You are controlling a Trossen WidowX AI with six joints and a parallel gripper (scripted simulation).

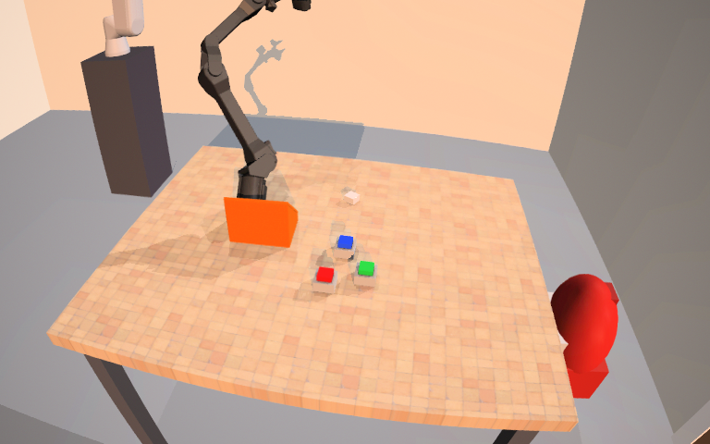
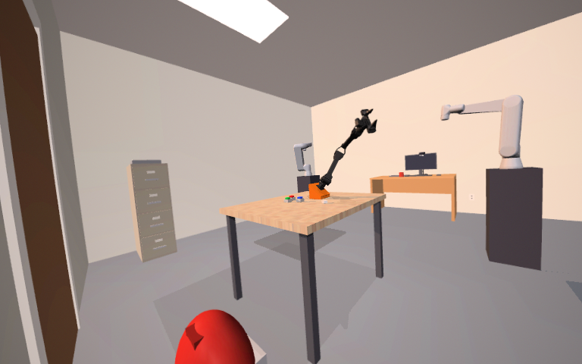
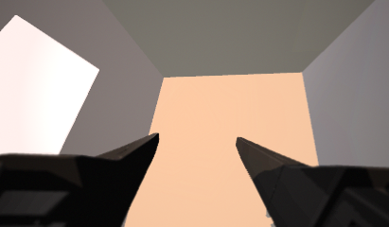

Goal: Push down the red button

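The red button is 680 mm to the right of my gripper tip, 570 mm below it and 150 mm ahead of it. The rest, counted from my gripper tip: blue button 570 mm below, 560 mm to the right, 180 mm ahead; green button 650 mm to the right, 570 mm below, 240 mm ahead; small white block 590 mm below, 330 mm to the right, 170 mm ahead.
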